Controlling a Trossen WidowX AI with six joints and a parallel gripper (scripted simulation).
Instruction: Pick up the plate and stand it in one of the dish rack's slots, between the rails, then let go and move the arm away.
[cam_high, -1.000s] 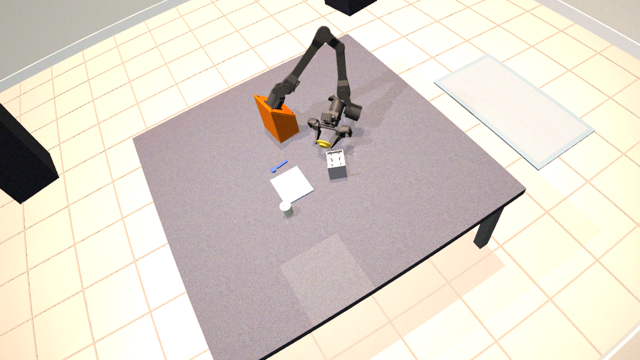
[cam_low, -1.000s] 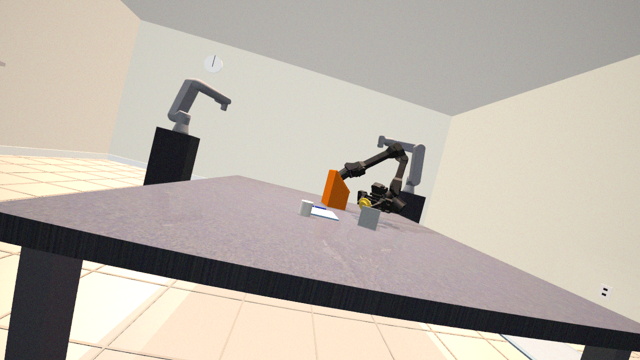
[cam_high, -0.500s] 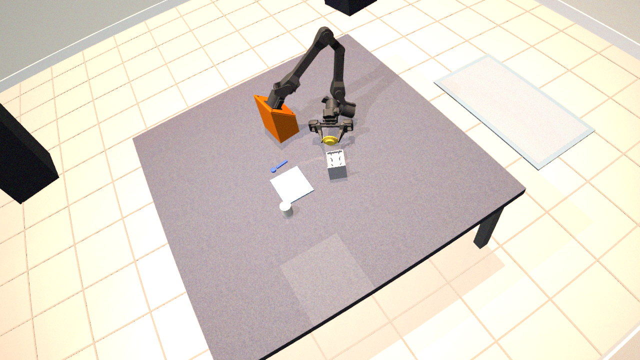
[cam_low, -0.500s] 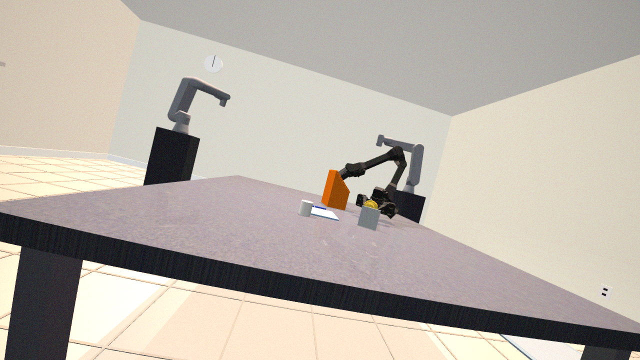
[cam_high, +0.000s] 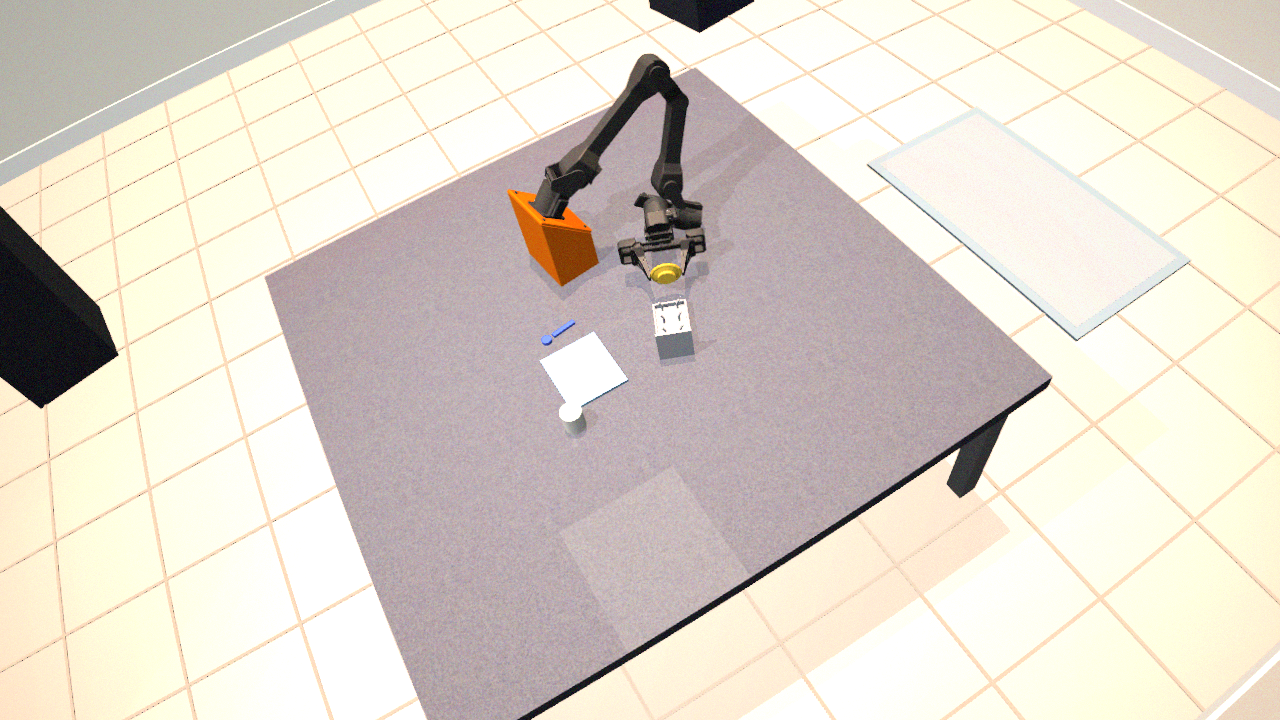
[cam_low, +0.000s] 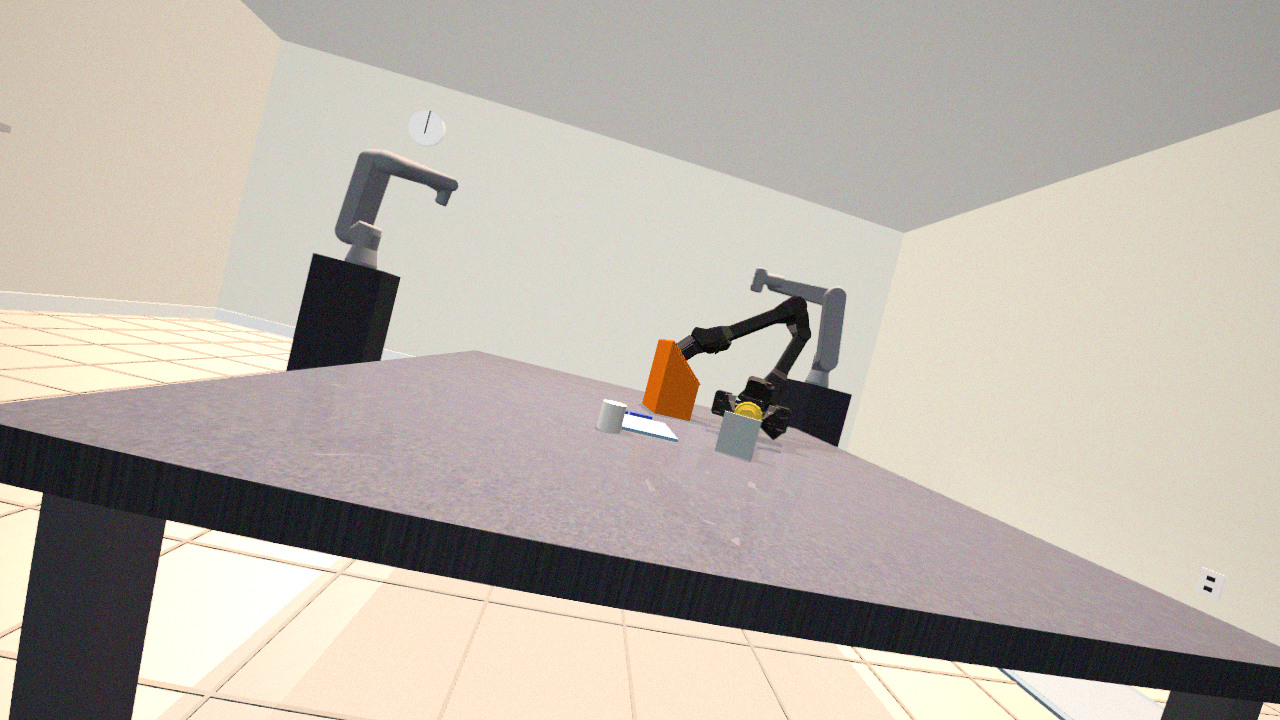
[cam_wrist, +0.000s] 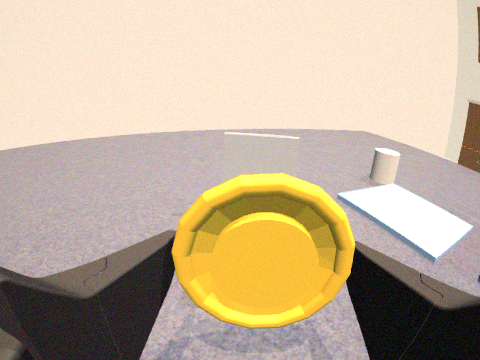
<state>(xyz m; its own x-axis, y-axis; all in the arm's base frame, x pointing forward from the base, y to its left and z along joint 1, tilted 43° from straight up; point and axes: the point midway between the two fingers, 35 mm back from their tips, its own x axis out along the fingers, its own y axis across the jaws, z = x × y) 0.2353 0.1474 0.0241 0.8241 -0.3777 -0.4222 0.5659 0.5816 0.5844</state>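
Right now the dish rack is 80 mm ahead of my gripper tip, 60 mm to the right of it and 40 mm below it. From my gripper tip the other things lie so: blue spoon 100 mm behind, 240 mm to the right, 60 mm below; then yellow plate 10 mm behind; then white mat 20 mm ahead, 250 mm to the right, 60 mm below.
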